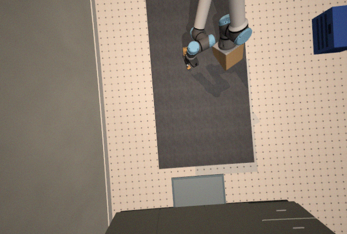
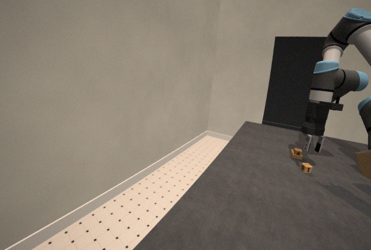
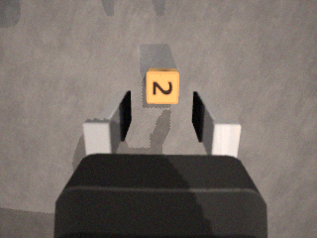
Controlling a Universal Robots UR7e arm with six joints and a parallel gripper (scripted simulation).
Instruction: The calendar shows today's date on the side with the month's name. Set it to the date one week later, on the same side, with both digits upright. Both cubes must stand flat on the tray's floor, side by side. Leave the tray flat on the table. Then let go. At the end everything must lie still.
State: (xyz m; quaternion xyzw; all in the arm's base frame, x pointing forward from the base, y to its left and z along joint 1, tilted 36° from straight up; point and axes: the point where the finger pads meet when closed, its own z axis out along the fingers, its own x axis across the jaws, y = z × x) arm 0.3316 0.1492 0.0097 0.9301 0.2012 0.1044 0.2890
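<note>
Now: hand 90 mm above the number cube.
</note>
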